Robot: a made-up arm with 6 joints.
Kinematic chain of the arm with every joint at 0, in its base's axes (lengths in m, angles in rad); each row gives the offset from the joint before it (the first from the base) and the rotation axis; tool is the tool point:
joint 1: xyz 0 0 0.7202 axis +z
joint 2: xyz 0.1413 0 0 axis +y
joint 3: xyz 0 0 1.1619 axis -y
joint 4: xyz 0 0 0.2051 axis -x
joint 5: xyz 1.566 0 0 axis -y
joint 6: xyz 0.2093 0 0 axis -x
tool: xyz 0 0 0
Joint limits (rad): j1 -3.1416..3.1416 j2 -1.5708..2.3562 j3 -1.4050..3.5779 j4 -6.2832..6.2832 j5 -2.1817..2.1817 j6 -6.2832..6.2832
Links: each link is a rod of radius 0.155 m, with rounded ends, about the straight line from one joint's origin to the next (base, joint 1, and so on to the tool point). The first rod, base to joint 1, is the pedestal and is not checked.
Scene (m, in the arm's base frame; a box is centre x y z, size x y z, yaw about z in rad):
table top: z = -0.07
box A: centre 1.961 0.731 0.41 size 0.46 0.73 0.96 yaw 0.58
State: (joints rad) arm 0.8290 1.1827 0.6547 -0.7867 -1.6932 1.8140
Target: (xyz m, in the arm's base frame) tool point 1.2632 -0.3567 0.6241
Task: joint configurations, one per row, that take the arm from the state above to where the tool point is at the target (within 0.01 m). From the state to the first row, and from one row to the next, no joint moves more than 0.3 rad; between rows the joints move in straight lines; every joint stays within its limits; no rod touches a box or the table.
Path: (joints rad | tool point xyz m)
1: 0.7088 0.9165 0.4210 -0.8654 -1.6678 1.7517 | 1.7615 1.7193 0.7540
2: 0.5885 0.6502 0.1873 -0.9441 -1.6424 1.6895 | 1.7937 1.4004 1.0264
3: 0.4683 0.3840 -0.0464 -1.0228 -1.6170 1.6272 | 1.7319 1.0760 1.2355
4: 0.3480 0.1177 -0.2801 -1.1015 -1.5916 1.5649 | 1.5911 0.7757 1.3709
5: 0.2278 -0.1485 -0.5138 -1.1802 -1.5662 1.5027 | 1.3959 0.5223 1.4267
6: 0.0359 -0.0060 -0.5789 -0.9617 -1.7097 1.6065 | 1.4658 0.2228 1.1216
7: -0.1561 0.1364 -0.6439 -0.7432 -1.8533 1.7102 | 1.4149 -0.0850 0.8513
8: -0.3480 0.2789 -0.7090 -0.5246 -1.9968 1.8140 | 1.2632 -0.3567 0.6241

